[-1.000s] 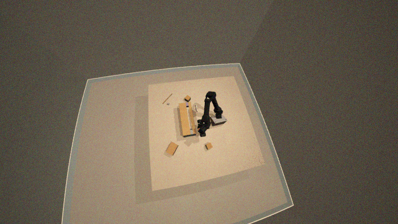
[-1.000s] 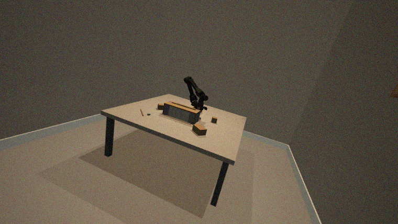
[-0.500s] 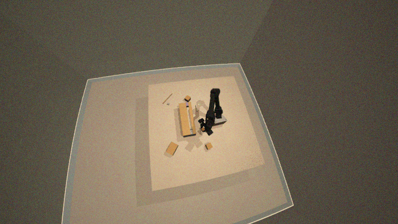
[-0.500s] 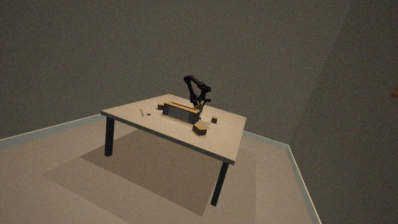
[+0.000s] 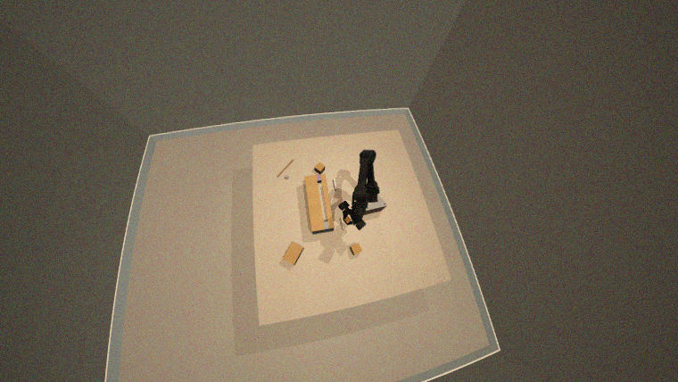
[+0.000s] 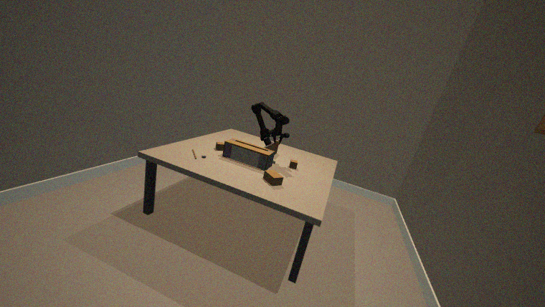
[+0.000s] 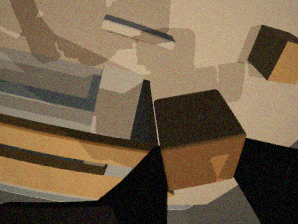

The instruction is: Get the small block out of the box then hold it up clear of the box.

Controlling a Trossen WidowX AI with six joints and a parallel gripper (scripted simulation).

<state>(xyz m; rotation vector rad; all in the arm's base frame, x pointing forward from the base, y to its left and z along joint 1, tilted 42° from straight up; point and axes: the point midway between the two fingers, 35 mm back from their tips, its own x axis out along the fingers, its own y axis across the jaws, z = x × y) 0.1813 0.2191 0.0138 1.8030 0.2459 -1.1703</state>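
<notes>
The orange block lies 10 mm to the right of my gripper tip, 10 mm behind it and 10 mm above it. The rest, counted from my gripper tip: long wooden box: 160 mm to the right, 120 mm ahead, 110 mm below; thin wooden stick: 480 mm to the right, 420 mm ahead, 170 mm below; flat tan block: 330 mm ahead, 160 mm to the left, 140 mm below.
</notes>
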